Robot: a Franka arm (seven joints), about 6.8 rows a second.
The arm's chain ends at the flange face. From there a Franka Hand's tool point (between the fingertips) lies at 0.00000 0.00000 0.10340 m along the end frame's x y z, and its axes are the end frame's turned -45 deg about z.
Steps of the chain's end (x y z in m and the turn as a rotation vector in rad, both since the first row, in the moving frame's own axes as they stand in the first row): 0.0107 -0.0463 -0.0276 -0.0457 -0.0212 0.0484; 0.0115 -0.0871 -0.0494 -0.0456 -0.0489 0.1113; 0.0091 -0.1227 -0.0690 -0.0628 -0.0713 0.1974; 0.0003 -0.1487 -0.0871 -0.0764 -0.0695 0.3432; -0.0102 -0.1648 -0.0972 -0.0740 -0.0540 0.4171; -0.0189 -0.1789 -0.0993 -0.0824 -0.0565 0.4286; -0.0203 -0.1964 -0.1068 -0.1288 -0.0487 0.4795
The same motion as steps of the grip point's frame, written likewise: 0.0354 -0.0235 -0.0277 -0.0173 -0.0473 0.0484; 0.0628 -0.0541 -0.0496 0.0023 -0.0668 0.1113; 0.0835 -0.0819 -0.0695 0.0060 -0.0948 0.1974; 0.0948 -0.1063 -0.0876 -0.0049 -0.1032 0.3432; 0.0999 -0.1242 -0.0976 -0.0141 -0.0905 0.4171; 0.1029 -0.1402 -0.0998 -0.0183 -0.0982 0.4286; 0.1107 -0.1507 -0.1078 -0.0566 -0.1255 0.4795
